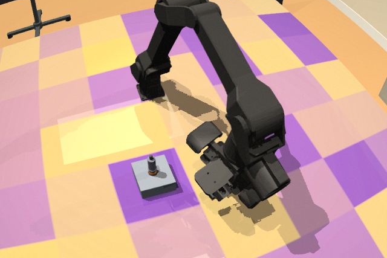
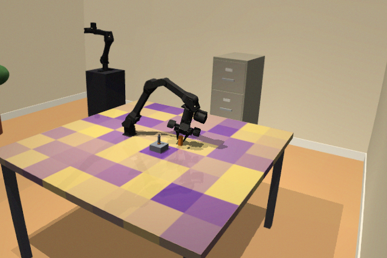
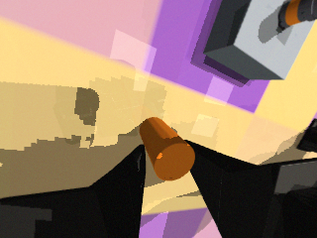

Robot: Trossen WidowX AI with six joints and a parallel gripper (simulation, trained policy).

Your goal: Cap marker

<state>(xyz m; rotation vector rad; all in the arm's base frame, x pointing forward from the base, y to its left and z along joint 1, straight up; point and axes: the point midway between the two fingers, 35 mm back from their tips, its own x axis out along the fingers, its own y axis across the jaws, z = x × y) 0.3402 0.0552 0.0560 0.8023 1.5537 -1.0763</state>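
The grey holder block lies 130 mm to the right of my gripper tip, 60 mm behind it and 10 mm below it. Also, from my gripper tip: orange cap (10 mm to the right, 10 mm ahead, 10 mm above).
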